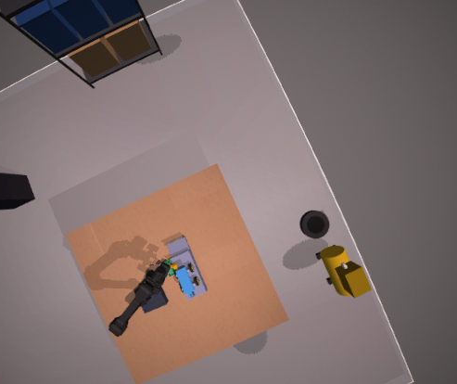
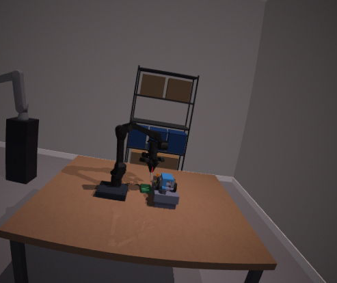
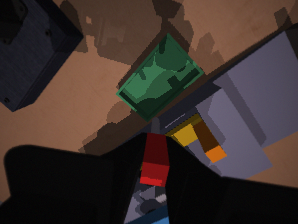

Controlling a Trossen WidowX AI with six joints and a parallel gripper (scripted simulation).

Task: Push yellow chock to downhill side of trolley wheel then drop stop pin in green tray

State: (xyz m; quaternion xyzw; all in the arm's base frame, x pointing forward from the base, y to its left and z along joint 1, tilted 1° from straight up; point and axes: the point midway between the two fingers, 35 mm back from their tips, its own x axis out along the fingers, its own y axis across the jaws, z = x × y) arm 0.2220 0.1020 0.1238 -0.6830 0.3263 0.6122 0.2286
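The green tray is 14 cm below my gripper tip and 2 cm behind it. From my gripper tip the other things lie so: blue trolley: 11 cm ahead, 9 cm to the right, 2 cm below; yellow chock: 5 cm below, 5 cm ahead; red-headed stop pin: right at my gripper tip.
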